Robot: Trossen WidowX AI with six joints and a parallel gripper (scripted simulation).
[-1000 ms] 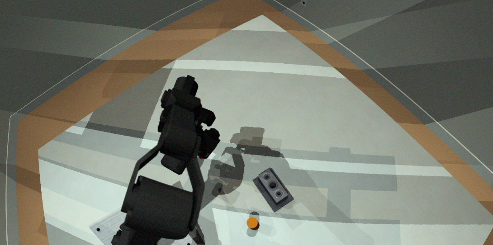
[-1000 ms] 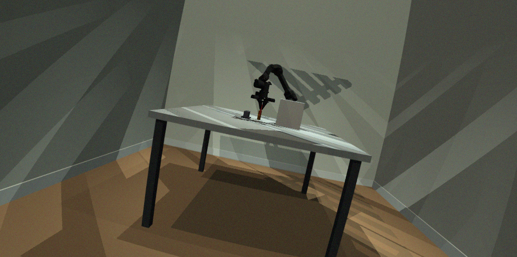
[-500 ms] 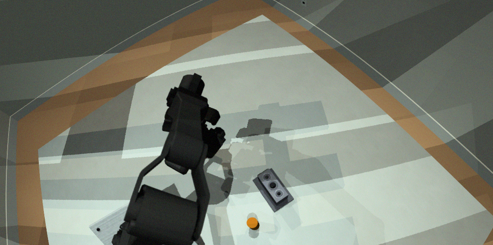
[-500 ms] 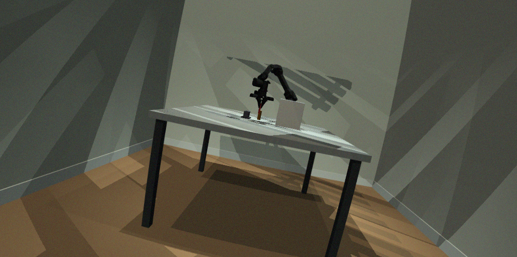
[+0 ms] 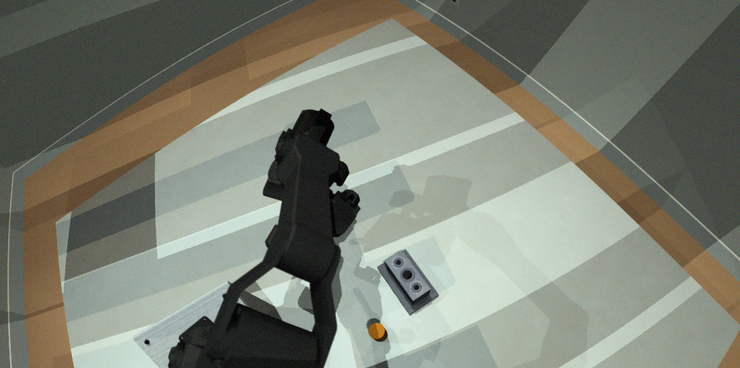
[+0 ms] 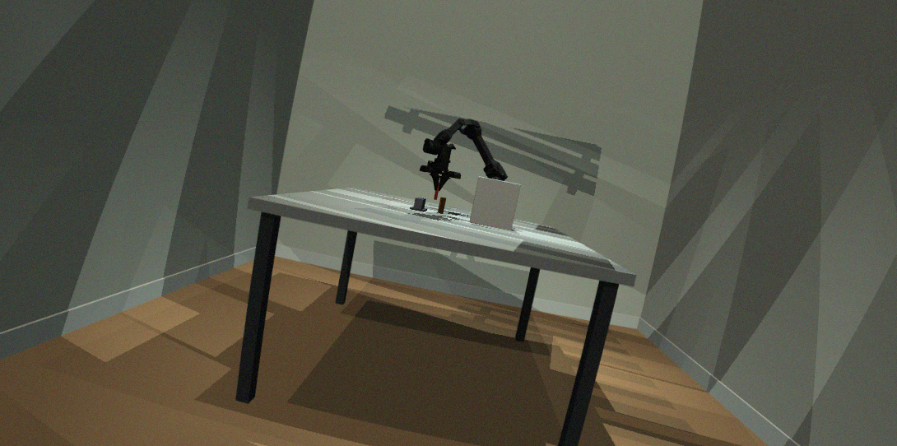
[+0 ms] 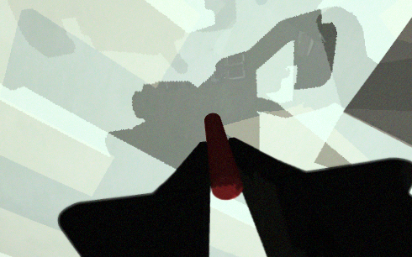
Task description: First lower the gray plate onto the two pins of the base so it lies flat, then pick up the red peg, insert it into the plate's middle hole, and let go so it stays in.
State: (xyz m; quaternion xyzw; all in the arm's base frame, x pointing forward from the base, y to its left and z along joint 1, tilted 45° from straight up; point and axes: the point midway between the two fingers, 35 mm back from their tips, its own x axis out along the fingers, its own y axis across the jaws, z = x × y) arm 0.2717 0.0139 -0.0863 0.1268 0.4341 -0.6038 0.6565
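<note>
Now: the gray plate 17 cm to the right of my gripper tip, 7 cm below it and 7 cm ahead of it. Also, from my gripper tip: base (17 cm to the right, 11 cm below, 7 cm ahead); orange cylinder (21 cm to the right, 8 cm below, 4 cm behind); red peg (right at my gripper tip).
</note>
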